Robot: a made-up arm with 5 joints.
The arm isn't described. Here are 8 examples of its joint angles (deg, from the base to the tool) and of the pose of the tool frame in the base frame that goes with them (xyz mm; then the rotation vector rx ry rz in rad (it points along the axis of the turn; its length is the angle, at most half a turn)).
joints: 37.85 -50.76 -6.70 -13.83 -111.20
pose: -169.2 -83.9 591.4 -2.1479 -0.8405 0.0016
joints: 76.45 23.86 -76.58 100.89 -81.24
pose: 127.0 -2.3 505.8 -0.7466 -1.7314 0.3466
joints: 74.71 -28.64 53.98 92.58 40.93
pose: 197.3 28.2 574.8 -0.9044 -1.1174 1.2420
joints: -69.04 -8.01 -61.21 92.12 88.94
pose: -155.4 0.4 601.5 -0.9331 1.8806 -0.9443
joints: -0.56 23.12 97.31 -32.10 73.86
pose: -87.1 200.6 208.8 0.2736 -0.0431 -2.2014
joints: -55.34 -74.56 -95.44 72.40 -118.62
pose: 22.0 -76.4 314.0 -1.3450 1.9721 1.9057
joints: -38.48 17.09 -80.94 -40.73 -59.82
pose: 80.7 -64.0 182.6 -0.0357 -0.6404 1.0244
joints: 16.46 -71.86 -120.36 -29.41 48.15
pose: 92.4 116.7 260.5 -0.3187 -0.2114 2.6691
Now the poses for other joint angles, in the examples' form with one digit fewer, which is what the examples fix.
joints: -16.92 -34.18 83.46 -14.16 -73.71
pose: -289 -73 434 -0.611 1.072 -0.425
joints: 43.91 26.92 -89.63 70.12 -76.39
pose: 138 -51 417 -0.421 -1.393 0.306
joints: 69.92 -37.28 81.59 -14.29 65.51
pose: -59 -38 209 0.156 -0.860 -0.642
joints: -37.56 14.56 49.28 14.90 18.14
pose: -227 73 170 0.609 0.401 -0.577
